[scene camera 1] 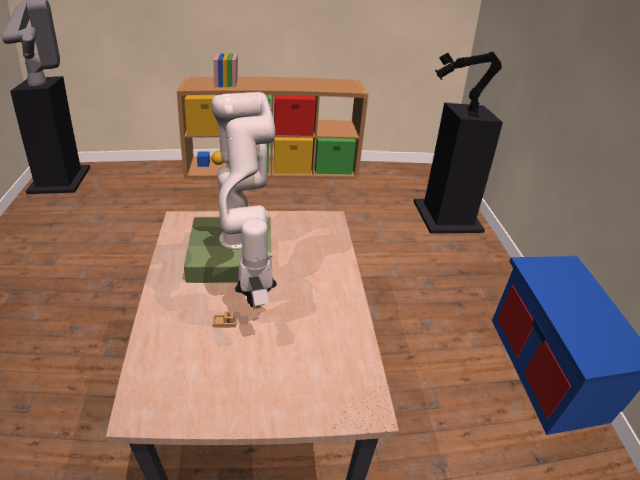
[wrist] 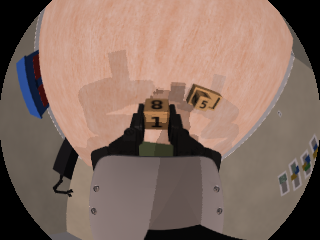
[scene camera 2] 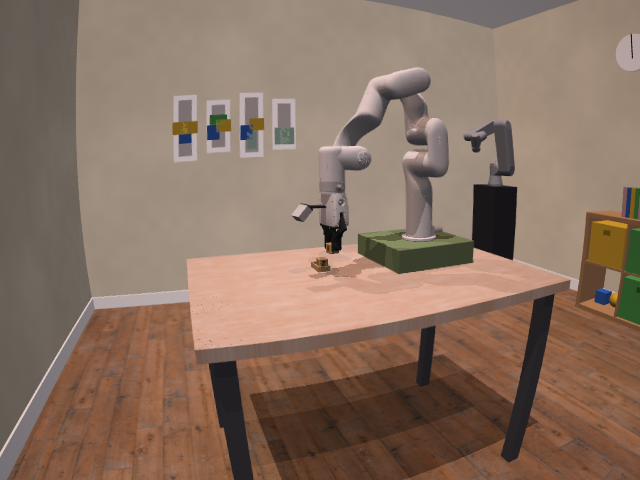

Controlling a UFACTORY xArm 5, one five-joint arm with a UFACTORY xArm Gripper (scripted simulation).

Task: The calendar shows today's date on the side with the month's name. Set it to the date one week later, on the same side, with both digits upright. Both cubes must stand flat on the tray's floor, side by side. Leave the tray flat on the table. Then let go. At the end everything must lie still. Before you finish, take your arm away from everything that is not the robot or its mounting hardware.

Labels:
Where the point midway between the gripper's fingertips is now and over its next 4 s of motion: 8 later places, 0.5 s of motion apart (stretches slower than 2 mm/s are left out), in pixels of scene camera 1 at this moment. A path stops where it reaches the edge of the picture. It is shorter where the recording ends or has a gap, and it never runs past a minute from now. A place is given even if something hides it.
My gripper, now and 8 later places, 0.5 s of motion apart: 256, 303; 256, 297; 256, 302; 256, 314; 256, 319; 256, 320; 256, 320; 256, 315; 256, 303

